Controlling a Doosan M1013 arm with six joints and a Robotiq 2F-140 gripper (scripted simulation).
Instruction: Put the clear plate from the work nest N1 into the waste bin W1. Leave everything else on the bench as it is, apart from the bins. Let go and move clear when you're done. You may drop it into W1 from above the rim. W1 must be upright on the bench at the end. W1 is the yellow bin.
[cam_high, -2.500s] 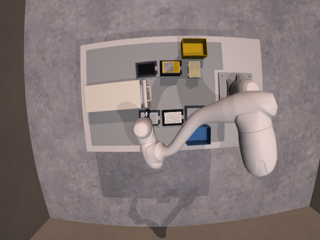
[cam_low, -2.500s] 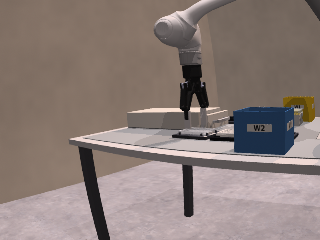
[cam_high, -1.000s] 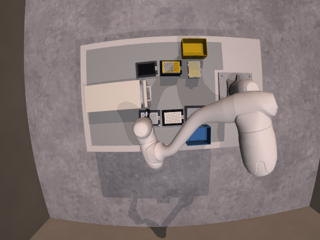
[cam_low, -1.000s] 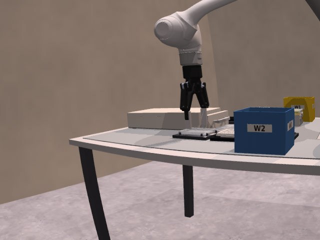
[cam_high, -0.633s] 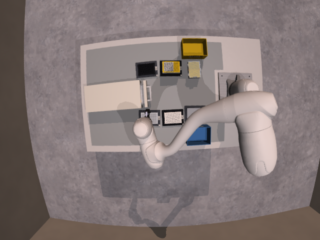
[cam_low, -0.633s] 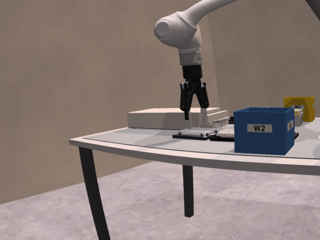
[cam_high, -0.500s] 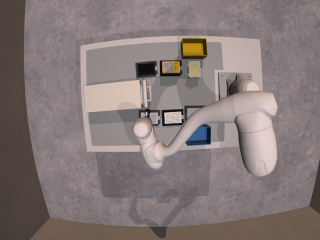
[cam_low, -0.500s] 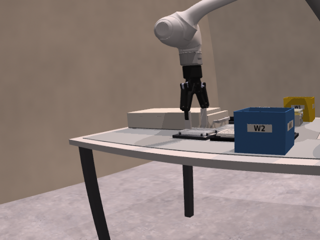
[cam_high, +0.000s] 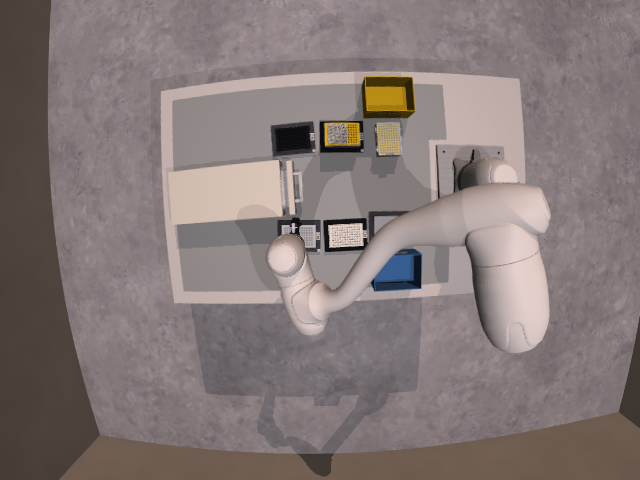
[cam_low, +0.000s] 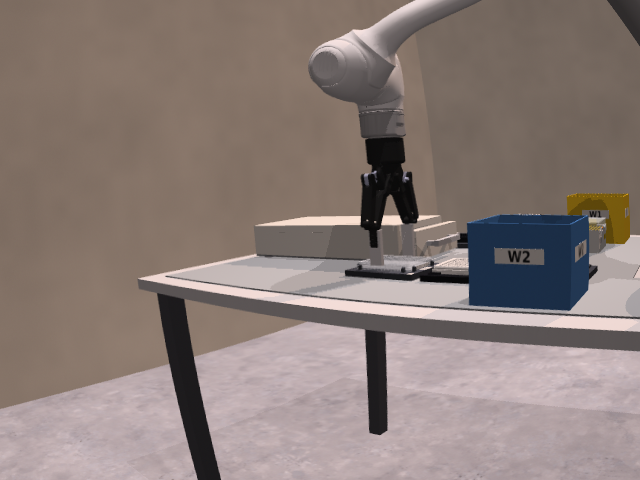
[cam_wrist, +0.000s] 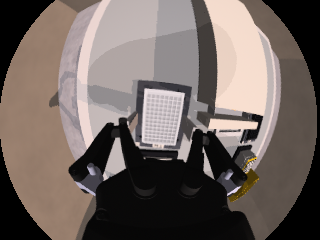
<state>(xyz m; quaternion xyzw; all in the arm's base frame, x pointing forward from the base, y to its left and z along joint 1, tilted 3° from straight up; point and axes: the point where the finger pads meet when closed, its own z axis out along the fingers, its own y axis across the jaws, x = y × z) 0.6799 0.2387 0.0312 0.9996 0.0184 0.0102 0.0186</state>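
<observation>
Right now the clear plate is 30 mm below my hand. The rest, counted from my hand: blue bin W2 (370 mm behind, 100 mm to the left, 10 mm below); then white plate (180 mm behind, 10 mm to the right, 30 mm below); then black plate (30 mm ahead, 370 mm to the right, 30 mm below).
</observation>
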